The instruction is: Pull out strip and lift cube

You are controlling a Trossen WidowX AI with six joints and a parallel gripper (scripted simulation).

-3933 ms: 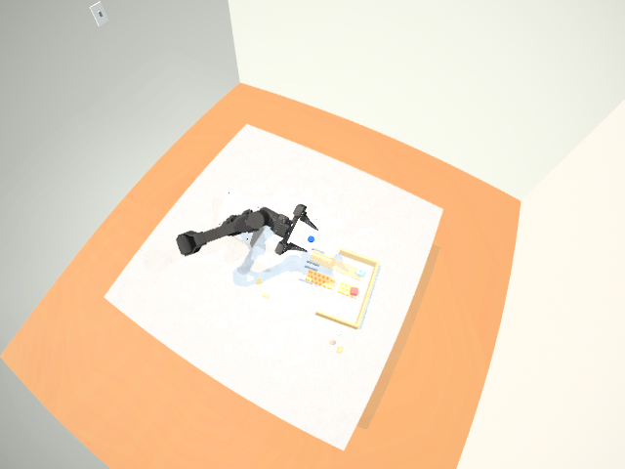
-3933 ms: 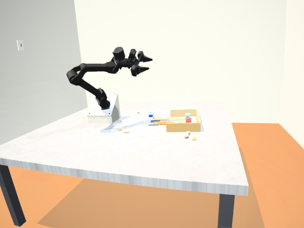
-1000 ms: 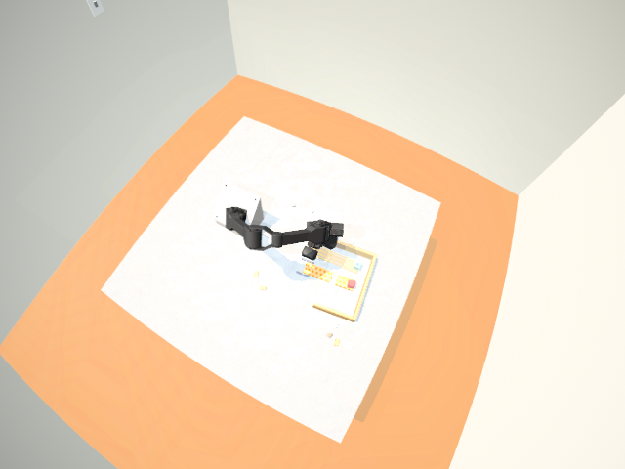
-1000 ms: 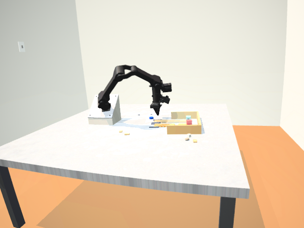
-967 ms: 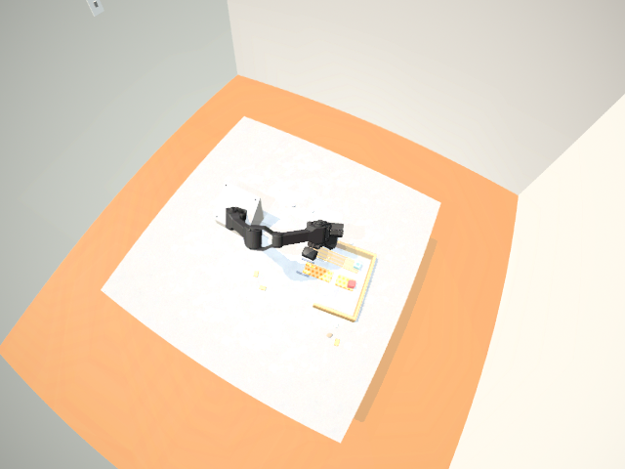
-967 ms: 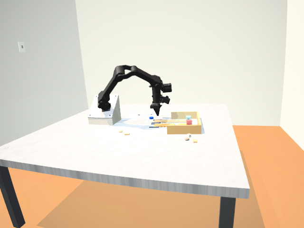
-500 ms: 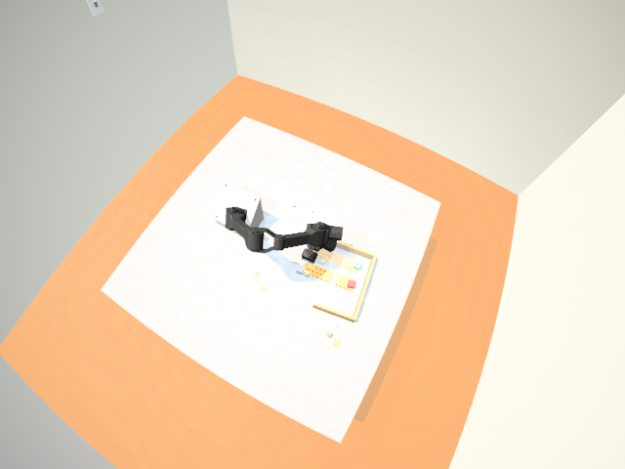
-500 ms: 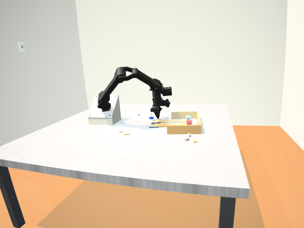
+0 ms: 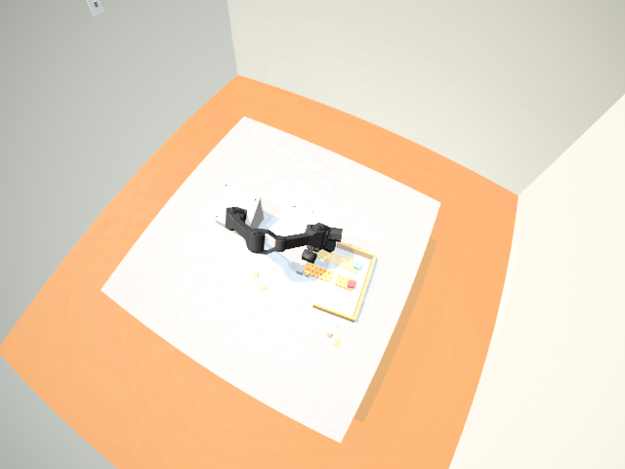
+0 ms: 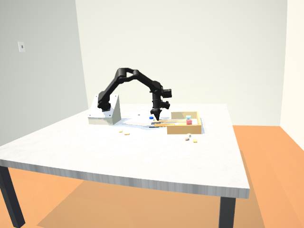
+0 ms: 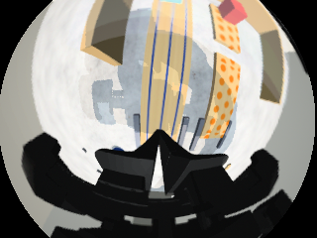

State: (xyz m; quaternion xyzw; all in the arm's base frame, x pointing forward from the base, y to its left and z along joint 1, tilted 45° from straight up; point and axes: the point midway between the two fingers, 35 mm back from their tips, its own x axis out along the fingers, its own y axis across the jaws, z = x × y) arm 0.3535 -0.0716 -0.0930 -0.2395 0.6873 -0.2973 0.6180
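Now: gripper tip 10 cm short of the strip. Also, from my gripper tip: blue disc 8 cm to the left, 6 cm behind; red cube 22 cm ahead, 10 cm to the right, 1 cm above; labelled cube 21 cm ahead, 1 cm above.
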